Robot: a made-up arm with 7 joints. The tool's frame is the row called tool.
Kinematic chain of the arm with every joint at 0, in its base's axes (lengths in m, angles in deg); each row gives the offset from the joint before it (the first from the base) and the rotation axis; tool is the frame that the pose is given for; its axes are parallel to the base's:
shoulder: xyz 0 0.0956 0 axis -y
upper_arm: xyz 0 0.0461 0 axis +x
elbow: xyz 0 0 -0.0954 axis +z
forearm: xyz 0 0 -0.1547 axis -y
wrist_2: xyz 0 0 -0.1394 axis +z
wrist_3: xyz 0 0 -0.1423 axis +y
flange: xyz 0 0 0 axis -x
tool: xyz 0 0 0
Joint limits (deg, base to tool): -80..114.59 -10..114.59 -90..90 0..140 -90..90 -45..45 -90..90
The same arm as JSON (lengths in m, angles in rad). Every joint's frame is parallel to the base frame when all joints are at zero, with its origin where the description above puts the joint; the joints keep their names.
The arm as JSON. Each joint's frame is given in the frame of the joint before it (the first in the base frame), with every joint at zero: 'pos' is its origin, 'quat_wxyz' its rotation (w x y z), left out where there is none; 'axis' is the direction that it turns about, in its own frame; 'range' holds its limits. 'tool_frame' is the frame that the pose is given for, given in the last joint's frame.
{"length_unit": "m", "angle_unit": "rad", "joints": [
  {"joint": "shoulder", "pos": [0.0, 0.0956, 0.0], "axis": [0.0, -1.0, 0.0], "range": [-1.3963, 2.0]},
  {"joint": "upper_arm", "pos": [0.0, 0.0461, 0.0], "axis": [1.0, 0.0, 0.0], "range": [-0.1745, 2.0]},
  {"joint": "elbow", "pos": [0.0, 0.0, -0.0954], "axis": [0.0, 0.0, 1.0], "range": [-1.5708, 1.5708]},
  {"joint": "forearm", "pos": [0.0, 0.0, -0.1547], "axis": [0.0, -1.0, 0.0], "range": [0.0, 2.4435]},
  {"joint": "wrist_2", "pos": [0.0, 0.0, -0.1394], "axis": [0.0, 0.0, 1.0], "range": [-1.5708, 1.5708]},
  {"joint": "wrist_3", "pos": [0.0, 0.0, -0.1423], "axis": [0.0, 1.0, 0.0], "range": [-0.7854, 0.7854]},
  {"joint": "flange", "pos": [0.0, 0.0, 0.0], "axis": [-1.0, 0.0, 0.0], "range": [-1.5708, 1.5708]}
], "tool_frame": {"pos": [0.0, 0.0, 0.0]}}

